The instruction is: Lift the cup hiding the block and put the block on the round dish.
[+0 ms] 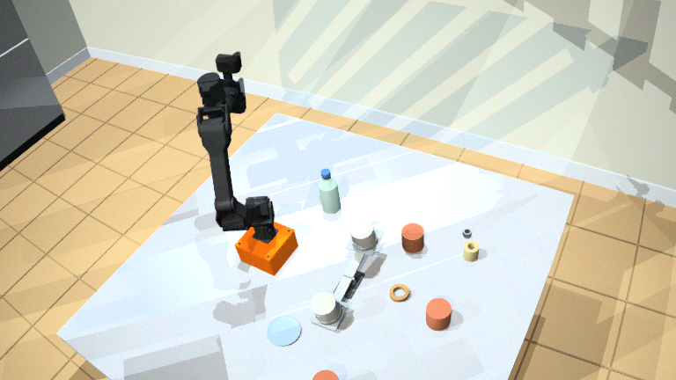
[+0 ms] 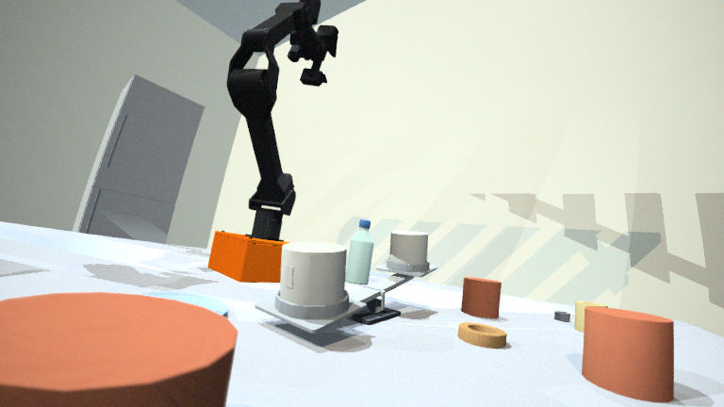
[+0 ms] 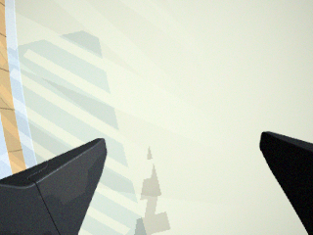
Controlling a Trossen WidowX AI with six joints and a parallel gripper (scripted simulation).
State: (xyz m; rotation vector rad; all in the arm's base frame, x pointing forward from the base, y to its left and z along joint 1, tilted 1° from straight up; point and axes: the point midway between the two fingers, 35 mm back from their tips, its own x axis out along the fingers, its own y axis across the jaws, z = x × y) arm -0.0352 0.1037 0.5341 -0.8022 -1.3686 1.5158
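The pale grey block lies 580 mm below my gripper tip, 360 mm ahead of it and 260 mm to the right of it. Also, from my gripper tip: pale blue round dish: 620 mm below, 370 mm to the right, 270 mm ahead; then bottle: 510 mm below, 130 mm to the left, 130 mm ahead; then small grey nut: 610 mm below, 600 mm ahead, 200 mm to the left.
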